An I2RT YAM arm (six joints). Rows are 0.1 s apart.
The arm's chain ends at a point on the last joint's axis. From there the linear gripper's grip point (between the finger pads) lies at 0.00 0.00 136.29 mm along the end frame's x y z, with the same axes.
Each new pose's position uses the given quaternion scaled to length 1; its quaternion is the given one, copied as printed.
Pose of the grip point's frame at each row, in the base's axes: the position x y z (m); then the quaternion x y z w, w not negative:
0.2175 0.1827 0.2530 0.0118 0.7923 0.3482 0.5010
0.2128 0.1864 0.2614 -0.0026 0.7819 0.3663 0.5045
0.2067 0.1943 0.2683 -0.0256 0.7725 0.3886 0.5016
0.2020 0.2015 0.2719 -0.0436 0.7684 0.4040 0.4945
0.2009 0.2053 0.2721 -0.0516 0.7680 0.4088 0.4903
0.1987 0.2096 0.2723 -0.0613 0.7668 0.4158 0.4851
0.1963 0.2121 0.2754 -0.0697 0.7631 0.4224 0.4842
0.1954 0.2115 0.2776 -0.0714 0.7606 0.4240 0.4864
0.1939 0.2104 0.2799 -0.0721 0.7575 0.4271 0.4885
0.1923 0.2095 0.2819 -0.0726 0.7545 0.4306 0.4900
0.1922 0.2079 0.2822 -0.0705 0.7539 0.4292 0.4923
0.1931 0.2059 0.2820 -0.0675 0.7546 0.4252 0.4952
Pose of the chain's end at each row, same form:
0.1082 0.1091 0.2878 0.0118 0.7923 0.3482 0.5010
0.1055 0.1080 0.2917 -0.0026 0.7819 0.3663 0.5045
0.1038 0.1090 0.2948 -0.0256 0.7725 0.3886 0.5016
0.1032 0.1110 0.2971 -0.0436 0.7684 0.4040 0.4945
0.1040 0.1128 0.2973 -0.0516 0.7680 0.4088 0.4903
0.1043 0.1146 0.2973 -0.0613 0.7668 0.4158 0.4851
0.1036 0.1150 0.2992 -0.0697 0.7631 0.4224 0.4842
0.1028 0.1141 0.3004 -0.0714 0.7606 0.4240 0.4864
0.1014 0.1126 0.3014 -0.0721 0.7575 0.4271 0.4885
0.1001 0.1113 0.3022 -0.0726 0.7545 0.4306 0.4900
0.0993 0.1102 0.3022 -0.0705 0.7539 0.4292 0.4923
0.0991 0.1093 0.3022 -0.0675 0.7546 0.4252 0.4952

